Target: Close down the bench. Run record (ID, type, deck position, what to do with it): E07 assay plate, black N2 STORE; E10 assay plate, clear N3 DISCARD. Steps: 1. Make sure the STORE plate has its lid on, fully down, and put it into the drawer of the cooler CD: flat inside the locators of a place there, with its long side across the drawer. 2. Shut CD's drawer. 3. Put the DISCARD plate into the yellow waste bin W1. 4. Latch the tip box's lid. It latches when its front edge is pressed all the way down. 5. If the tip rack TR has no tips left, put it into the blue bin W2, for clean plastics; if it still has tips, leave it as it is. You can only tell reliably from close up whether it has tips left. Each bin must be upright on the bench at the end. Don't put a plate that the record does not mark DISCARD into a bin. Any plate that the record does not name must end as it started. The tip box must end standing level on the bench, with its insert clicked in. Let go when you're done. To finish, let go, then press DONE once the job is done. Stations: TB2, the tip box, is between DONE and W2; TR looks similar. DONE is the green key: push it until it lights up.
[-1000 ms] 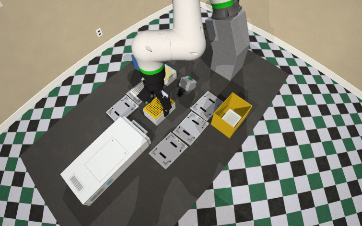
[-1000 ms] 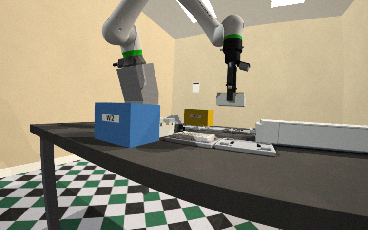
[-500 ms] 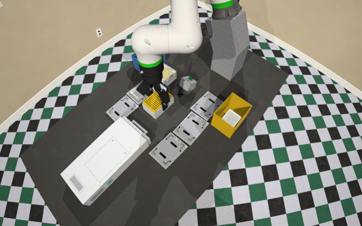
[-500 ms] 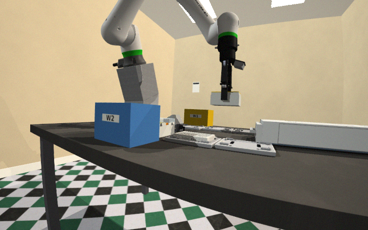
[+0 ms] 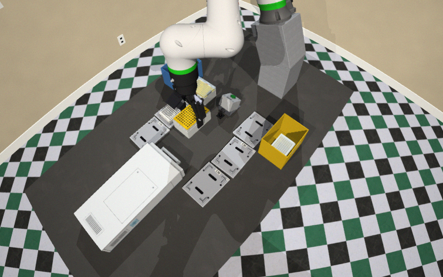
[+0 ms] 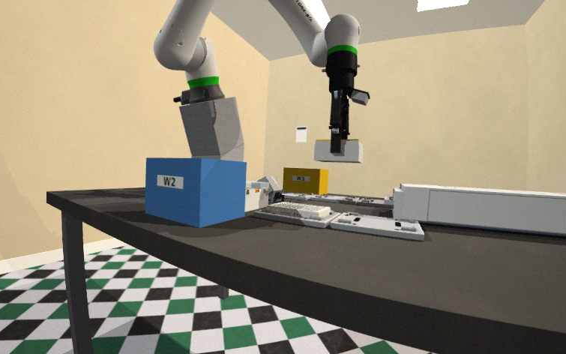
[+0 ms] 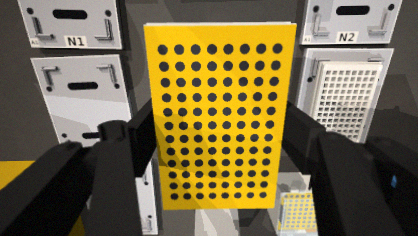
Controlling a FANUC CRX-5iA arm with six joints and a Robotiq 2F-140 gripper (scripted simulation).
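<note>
My hand is 230 mm past the blue bin W2, 320 mm to the left of it and 150 mm above it. From my hand the other things lie so: white plate: 40 mm behind, 190 mm to the right, 170 mm below; then nest N3: 40 mm behind, 190 mm to the left, 180 mm below; then yellow tip rack TR: 10 mm behind, 10 mm to the right, 10 mm below.
</note>
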